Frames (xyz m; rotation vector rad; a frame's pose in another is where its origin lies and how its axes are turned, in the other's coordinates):
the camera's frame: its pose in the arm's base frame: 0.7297 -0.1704 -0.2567 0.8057 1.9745 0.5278
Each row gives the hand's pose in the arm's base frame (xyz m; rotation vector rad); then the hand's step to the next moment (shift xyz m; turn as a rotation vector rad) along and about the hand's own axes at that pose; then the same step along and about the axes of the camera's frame.
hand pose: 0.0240 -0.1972 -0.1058 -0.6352 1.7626 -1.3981
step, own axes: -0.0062 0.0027 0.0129 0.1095 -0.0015 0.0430
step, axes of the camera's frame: -0.0054 0.0021 0.0134 -0.0501 -0.1056 -0.0130
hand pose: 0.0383 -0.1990 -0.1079 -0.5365 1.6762 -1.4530
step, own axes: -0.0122 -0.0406 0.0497 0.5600 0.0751 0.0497
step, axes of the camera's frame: -0.0613 0.0196 0.0110 -0.0766 -0.5479 -0.1251
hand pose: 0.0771 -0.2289 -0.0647 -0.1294 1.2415 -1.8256
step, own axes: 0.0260 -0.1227 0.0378 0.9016 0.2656 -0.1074
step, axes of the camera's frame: -0.0597 0.0213 -0.1146 0.0852 -0.9365 -0.1035
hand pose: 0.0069 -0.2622 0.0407 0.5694 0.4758 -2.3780
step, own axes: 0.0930 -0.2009 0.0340 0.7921 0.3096 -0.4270
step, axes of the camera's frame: 0.1261 0.0033 -0.1851 0.2663 -0.8952 0.1822
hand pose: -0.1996 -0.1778 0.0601 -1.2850 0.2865 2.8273
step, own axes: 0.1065 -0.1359 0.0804 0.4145 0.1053 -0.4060
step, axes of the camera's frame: 0.1745 0.0286 -0.0708 0.1780 -0.4865 0.2817
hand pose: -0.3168 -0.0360 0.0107 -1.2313 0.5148 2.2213
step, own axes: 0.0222 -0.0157 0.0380 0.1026 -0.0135 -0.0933
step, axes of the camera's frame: 0.0381 0.0191 -0.0192 0.0611 -0.0890 0.0881
